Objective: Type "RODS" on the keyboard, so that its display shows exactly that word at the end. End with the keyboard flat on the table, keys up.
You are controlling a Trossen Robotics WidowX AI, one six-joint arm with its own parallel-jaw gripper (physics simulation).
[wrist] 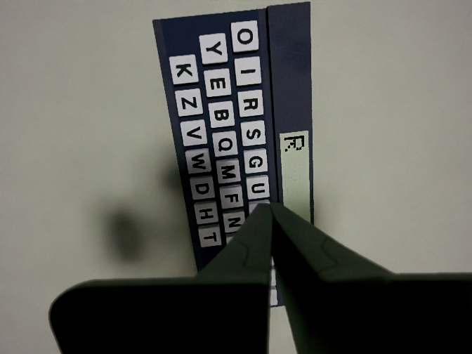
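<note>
The dark blue keyboard (292,65) lies flat with keys up, turned so its letters read sideways. Its pale display (295,175) shows "R" at the upper end; the lower end is hidden behind the gripper. The white R key (250,104), O key (245,36), D key (201,188) and S key (253,133) are visible. My gripper (268,213) is shut and empty. Its tips appear over the keyboard, just below the U key (257,188), between the right key row and the display. They look raised above the keys. The fingers hide several keys at the lower end.
The keyboard lies on a pale table top (395,125). Blurred dark shadows fall on the table left of the keyboard and beside its right edge. Other letter keys, such as the W key (198,161) and M key (228,172), surround the named ones.
</note>
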